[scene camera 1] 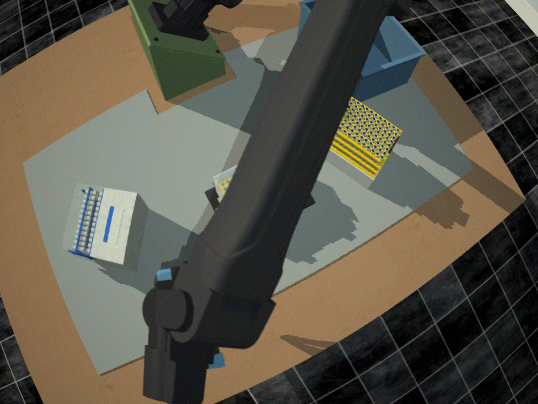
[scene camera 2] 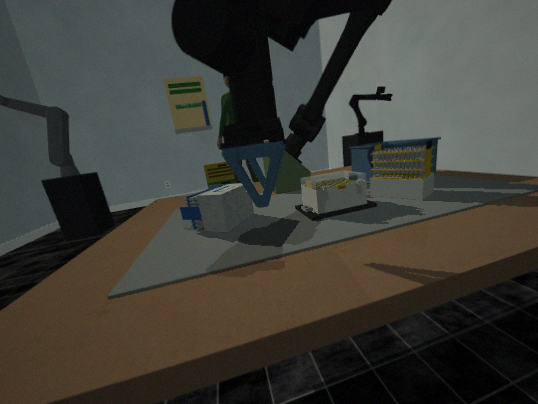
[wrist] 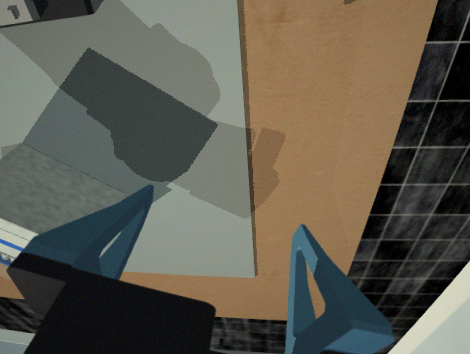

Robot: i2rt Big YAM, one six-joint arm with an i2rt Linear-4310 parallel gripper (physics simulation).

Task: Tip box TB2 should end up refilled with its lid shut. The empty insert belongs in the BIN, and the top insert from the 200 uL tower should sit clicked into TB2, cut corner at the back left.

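Tip box TB2 point(scene camera 1: 223, 183) point(scene camera 2: 334, 196) is white, with a yellow insert inside and clear walls above its rim; it stands on a dark base. The arm hides most of it in scene camera 1, and its corner shows at the wrist view's top left. The tower of yellow inserts with tips point(scene camera 1: 367, 135) point(scene camera 2: 402, 167) stands on a white base. The blue BIN point(scene camera 1: 387, 80) point(scene camera 2: 361, 161) stands behind the tower. My gripper point(scene camera 2: 262, 203) point(wrist: 226, 211) is open and empty, pointing down near the white-and-blue box, away from TB2. Its fingertips are hidden in scene camera 1.
A white box with a blue stripe point(scene camera 1: 114, 225) point(scene camera 2: 225, 207) lies at the left of the grey mat point(scene camera 1: 100, 145), its blue insert and tips facing sideways. In the wrist view its grey side point(wrist: 45, 192) is beside the left finger. A green wedge block point(scene camera 1: 187, 67) point(scene camera 2: 287, 172) stands behind.
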